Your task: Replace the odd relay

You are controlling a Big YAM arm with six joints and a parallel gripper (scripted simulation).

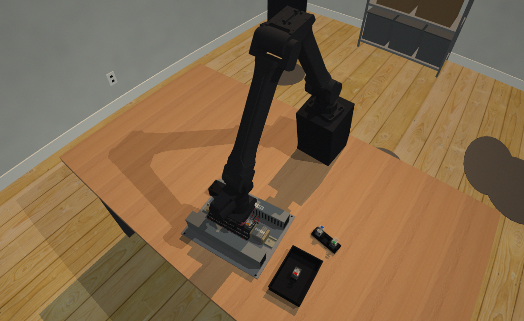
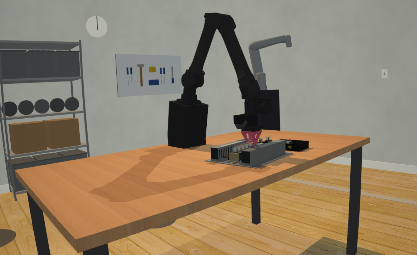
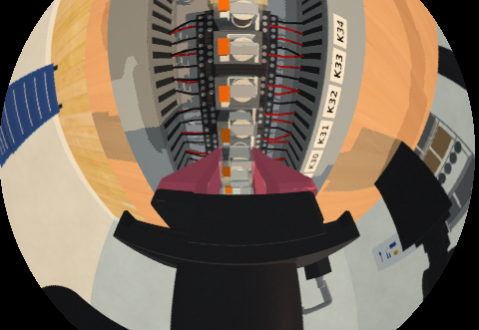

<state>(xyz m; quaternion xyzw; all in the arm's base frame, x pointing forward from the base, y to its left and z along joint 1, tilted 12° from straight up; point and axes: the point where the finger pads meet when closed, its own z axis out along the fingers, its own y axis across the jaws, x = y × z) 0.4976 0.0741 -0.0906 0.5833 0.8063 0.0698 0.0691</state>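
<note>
Right now the grey relay panel is 10 mm ahead of my hand, 20 mm to the right of it and 50 mm below it. From my hand the other things lie so: blue-button relay 180 mm behind, 200 mm to the left, 30 mm below; black tray 10 mm behind, 250 mm to the left, 40 mm below; black spare holder 180 mm behind, 230 mm to the left, 50 mm below.
</note>
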